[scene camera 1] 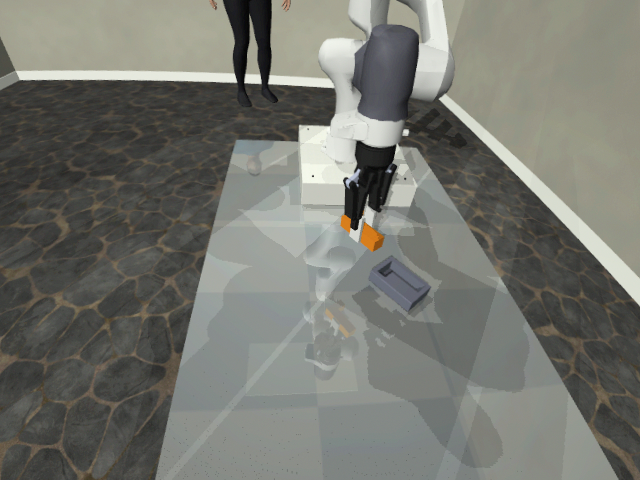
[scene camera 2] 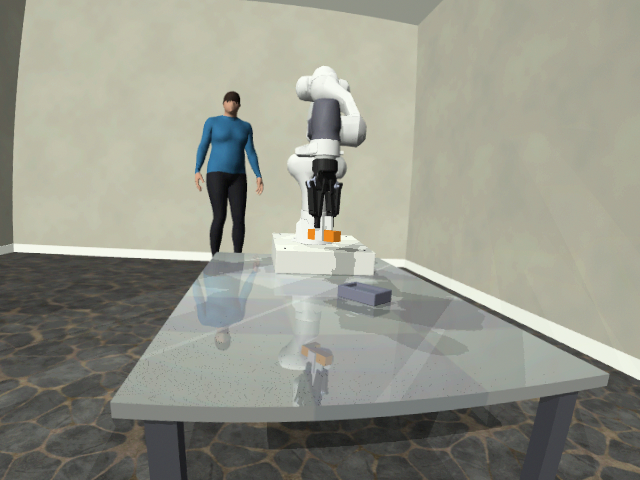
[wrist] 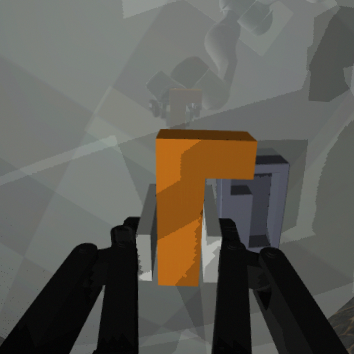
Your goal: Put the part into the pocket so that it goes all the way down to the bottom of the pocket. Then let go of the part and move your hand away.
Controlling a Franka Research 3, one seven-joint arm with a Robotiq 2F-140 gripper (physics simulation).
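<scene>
An orange L-shaped part [scene camera 1: 372, 237] [scene camera 2: 331, 236] [wrist: 180, 200] is held in the air above the table, its long arm between the pads and its short arm pointing right in the wrist view. My gripper [scene camera 1: 361, 227] [scene camera 2: 324, 233] [wrist: 179, 202] is shut on it. A grey-blue block with the pocket [scene camera 1: 395, 291] [scene camera 2: 361, 294] [wrist: 283, 200] stands on the table, lower than the part. In scene camera 1 it is in front and to the right of the part; in the wrist view it is partly hidden behind the part's short arm and the right finger.
The glossy table [scene camera 1: 248, 439] [scene camera 2: 232, 397] mirrors the arm and the part. The white robot base [scene camera 1: 356, 193] [scene camera 2: 323, 261] stands at the table's far end, behind the gripper. A person [scene camera 1: 250, 46] [scene camera 2: 227, 144] stands beyond the table, at the back left.
</scene>
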